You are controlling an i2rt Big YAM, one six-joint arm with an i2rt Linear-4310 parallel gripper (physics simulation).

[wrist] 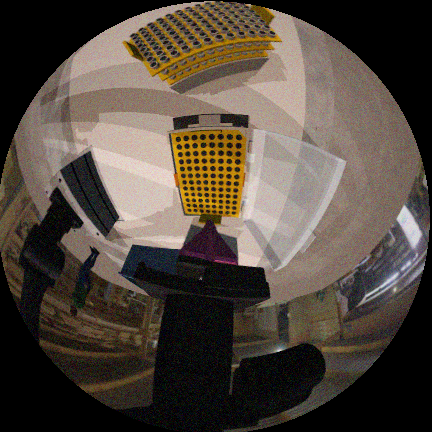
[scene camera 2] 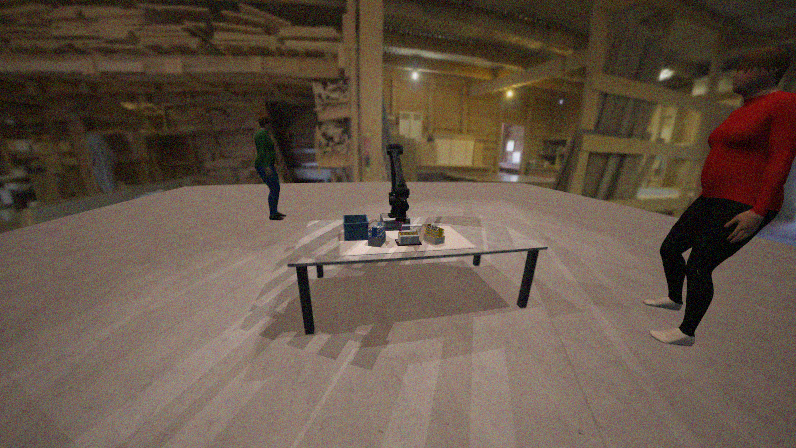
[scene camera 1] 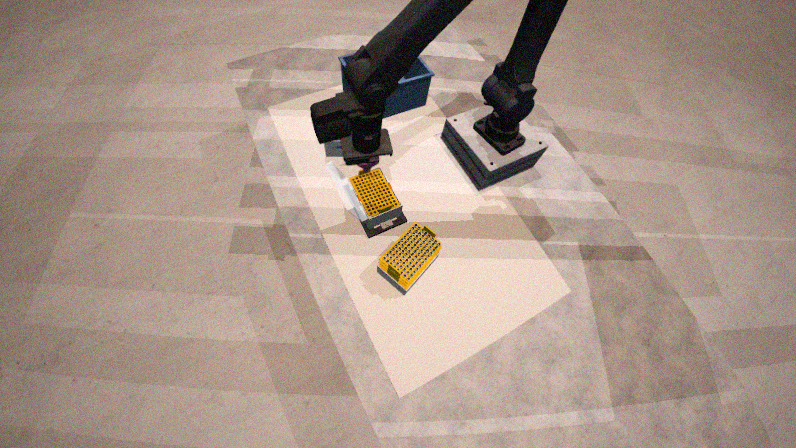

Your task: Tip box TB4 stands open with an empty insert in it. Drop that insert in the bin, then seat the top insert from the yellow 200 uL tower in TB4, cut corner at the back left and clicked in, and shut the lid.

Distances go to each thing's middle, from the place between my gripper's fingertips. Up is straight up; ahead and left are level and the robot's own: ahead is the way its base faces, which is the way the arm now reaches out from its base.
My hand is 1 cm short of the yellow insert (scene camera 1: 371,187), 5 cm to the right of it and 1 cm above it. Also, from my hand: blue bin (scene camera 1: 412,93): 22 cm behind, 25 cm to the right, 2 cm below; clear lid (scene camera 1: 345,190): 7 cm ahead, 5 cm to the left, 3 cm above.
